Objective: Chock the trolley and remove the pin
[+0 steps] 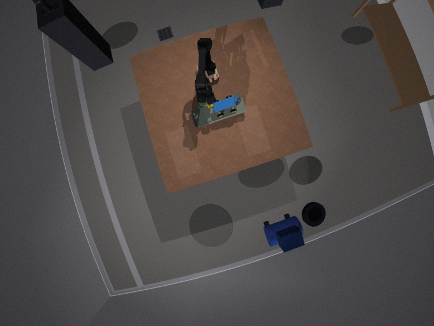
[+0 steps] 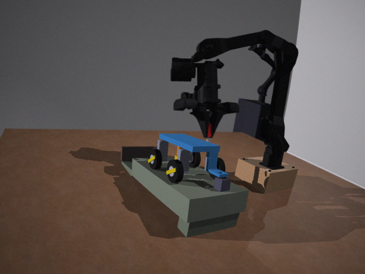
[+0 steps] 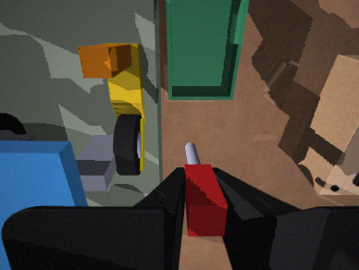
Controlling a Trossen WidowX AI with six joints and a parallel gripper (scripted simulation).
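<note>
Now: gripper tip 150 mm above the green tray, 50 mm to the left of it and 20 mm past it. From my gripper tip the other things lie so: blue trolley: 100 mm ahead, 70 mm to the left, 30 mm below; yellow chock: 60 mm below, 50 mm ahead, 30 mm to the right; red-headed stop pin: right at my gripper tip.
</note>
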